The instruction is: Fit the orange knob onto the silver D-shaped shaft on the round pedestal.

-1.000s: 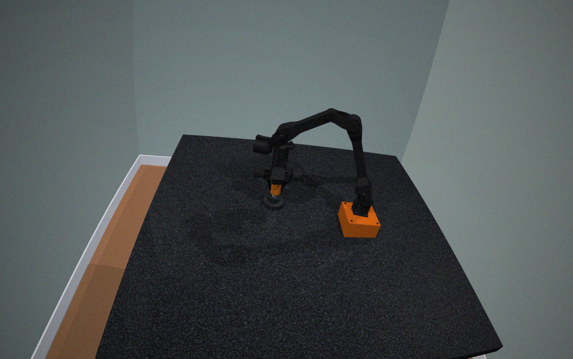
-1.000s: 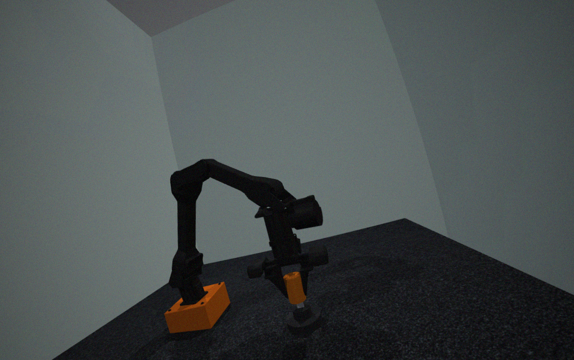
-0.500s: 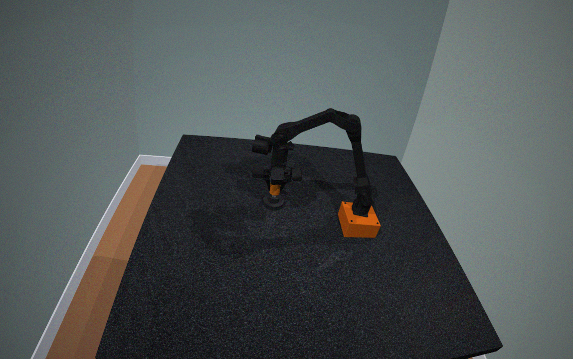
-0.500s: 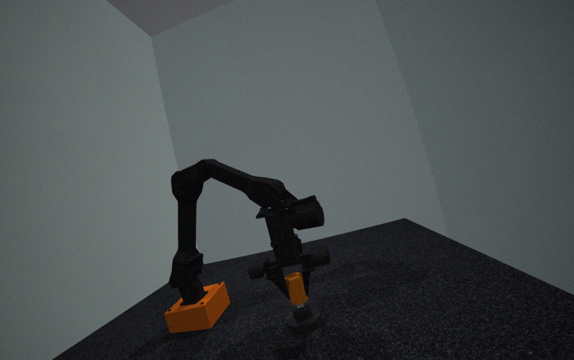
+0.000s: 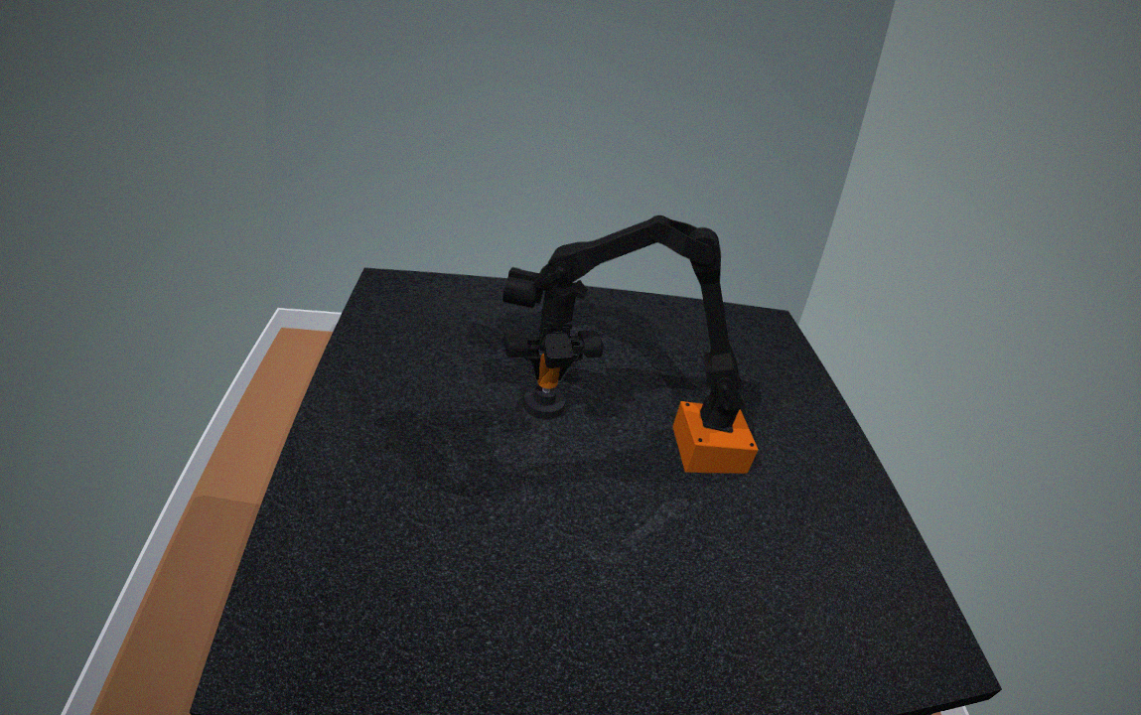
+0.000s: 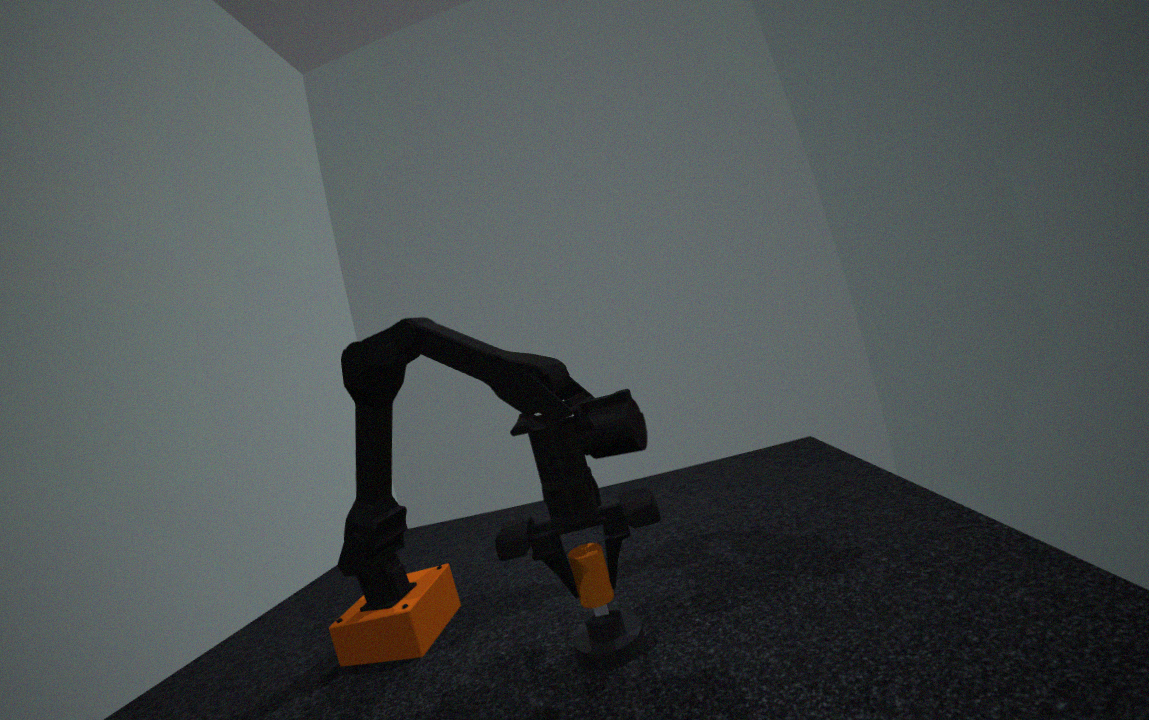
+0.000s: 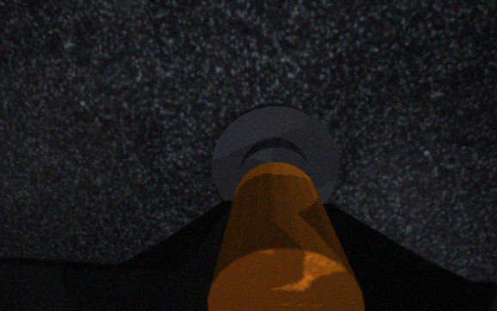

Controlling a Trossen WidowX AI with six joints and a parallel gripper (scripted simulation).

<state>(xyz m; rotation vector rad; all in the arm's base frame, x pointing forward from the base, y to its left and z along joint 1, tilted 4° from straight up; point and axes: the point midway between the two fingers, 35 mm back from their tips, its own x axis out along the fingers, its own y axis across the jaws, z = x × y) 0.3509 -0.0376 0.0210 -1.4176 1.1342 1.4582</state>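
My gripper tip is 3 cm below the orange knob. The rest, counted from my gripper tip: dark round pedestal (4 cm below).
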